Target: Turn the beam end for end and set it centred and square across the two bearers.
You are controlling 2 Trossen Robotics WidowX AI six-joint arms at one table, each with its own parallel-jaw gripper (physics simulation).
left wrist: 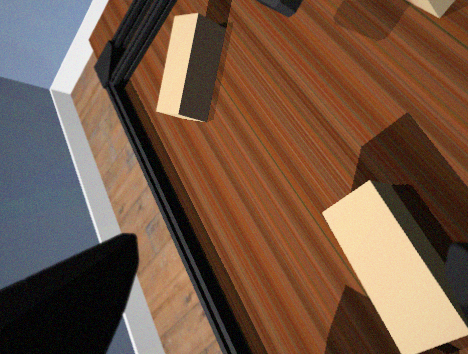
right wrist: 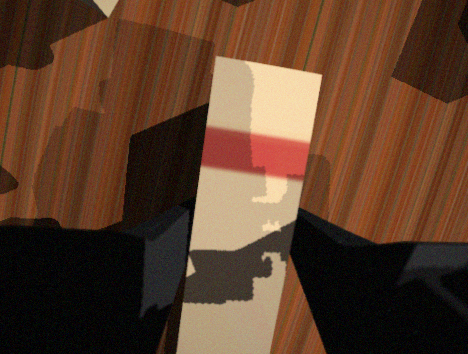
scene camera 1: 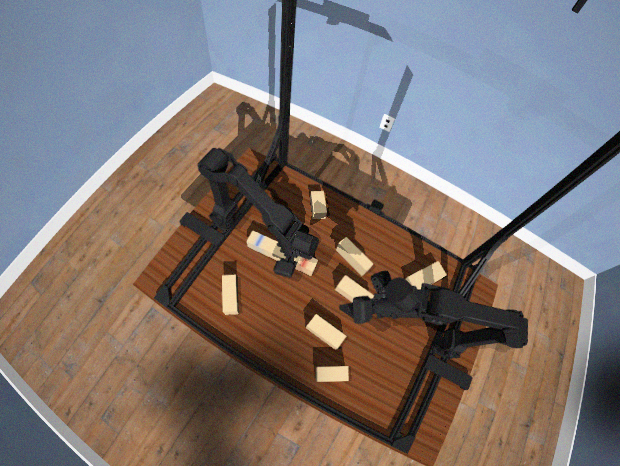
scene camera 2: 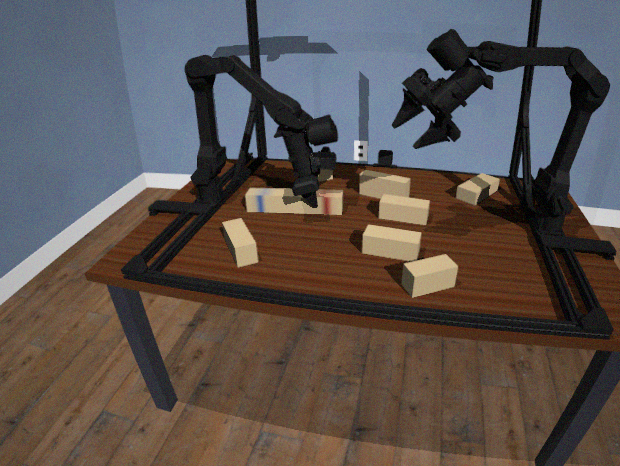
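Seen in the pictures: left gripper, fingertip midpoint: (left wrist: 289, 252) (scene camera 1: 349, 305) (scene camera 2: 403, 137); right gripper, fingertip midpoint: (right wrist: 240, 205) (scene camera 1: 296, 260) (scene camera 2: 316, 202); left arm's base, link origin: (scene camera 1: 442, 347) (scene camera 2: 548, 227); right arm's base, link origin: (scene camera 1: 225, 222) (scene camera 2: 210, 197).
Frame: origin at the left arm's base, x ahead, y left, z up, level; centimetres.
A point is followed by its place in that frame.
The beam (scene camera 1: 265, 246) {z 3.1, x 72.2, y 1.1 cm} (scene camera 2: 275, 206) {z 0.0, x 71.1, y 2.1 cm} (right wrist: 230, 325) {z 3.1, x 66.2, y -0.6 cm} is a long pale block lying on the table, with a blue band near its left end and a red band near its right end in both scene views. My right gripper (scene camera 2: 311, 200) {z 0.2, x 60.9, y -1.4 cm} (right wrist: 240, 205) {z 0.2, x 60.9, y -1.4 cm} is shut on the beam, between its middle and the red band, with a finger against each long side. My left gripper (scene camera 2: 404, 136) {z 23.1, x 38.6, y 10.4 cm} is open and empty, high above the table at the right. Several plain pale blocks look alike, and I cannot tell which two are the bearers; two of them are the block (scene camera 1: 355, 256) {z 4.4, x 43.6, y -12.0 cm} and the block (scene camera 1: 353, 289) {z 2.8, x 38.6, y -1.6 cm}.
Other pale blocks stand around: one behind the beam (scene camera 1: 318, 204) {z 2.8, x 65.2, y -24.1 cm}, one at the front left (scene camera 1: 229, 294) {z 3.1, x 72.8, y 22.0 cm} (scene camera 2: 240, 243) {z 3.1, x 70.7, y 26.1 cm} (left wrist: 175, 65) {z 3.1, x 73.2, y 21.9 cm}, two at the front right (scene camera 1: 326, 331) {z 2.8, x 39.6, y 15.6 cm} (scene camera 1: 332, 373) {z 3.1, x 31.3, y 26.5 cm} and one at the far right (scene camera 1: 426, 274) {z 1.9, x 17.0, y -21.1 cm} (scene camera 2: 477, 188) {z 1.9, x 17.4, y -16.1 cm}. A black rail (scene camera 2: 350, 305) {z 0.1, x 45.1, y 37.8 cm} runs along the front edge.
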